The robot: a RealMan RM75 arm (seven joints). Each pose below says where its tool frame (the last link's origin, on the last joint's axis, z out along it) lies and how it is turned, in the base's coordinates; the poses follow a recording.
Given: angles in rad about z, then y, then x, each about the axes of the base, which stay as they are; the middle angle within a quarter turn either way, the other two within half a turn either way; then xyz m.
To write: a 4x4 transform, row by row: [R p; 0 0 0 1], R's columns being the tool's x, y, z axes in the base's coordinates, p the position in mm. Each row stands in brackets. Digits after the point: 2 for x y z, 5 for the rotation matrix.
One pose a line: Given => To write
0.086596 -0.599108 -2.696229 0.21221 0.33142 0.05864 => [[0.82274 -0.07143 -0.56391 212.21], [0.16396 -0.92008 0.35576 331.42], [-0.54425 -0.38516 -0.74528 58.64], [0 0 0 1]]
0.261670 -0.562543 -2.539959 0.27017 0.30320 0.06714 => [[0.81711 -0.21883 -0.53334 270.17], [0.07832 -0.87444 0.47877 303.20], [-0.57114 -0.43298 -0.69737 67.14], [0 0 0 1]]
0.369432 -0.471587 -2.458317 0.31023 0.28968 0.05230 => [[0.83075 -0.32167 -0.45430 310.23], [-0.01256 -0.82675 0.56243 289.68], [-0.55651 -0.46153 -0.69086 52.30], [0 0 0 1]]
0.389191 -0.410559 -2.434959 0.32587 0.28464 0.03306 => [[0.84833 -0.34791 -0.39912 325.87], [-0.04882 -0.80200 0.59532 284.64], [-0.52721 -0.48554 -0.69735 33.06], [0 0 0 1]]
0.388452 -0.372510 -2.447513 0.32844 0.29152 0.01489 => [[0.86202 -0.35278 -0.36395 328.44], [-0.07566 -0.79956 0.59581 291.52], [-0.50119 -0.48606 -0.71593 14.89], [0 0 0 1]]
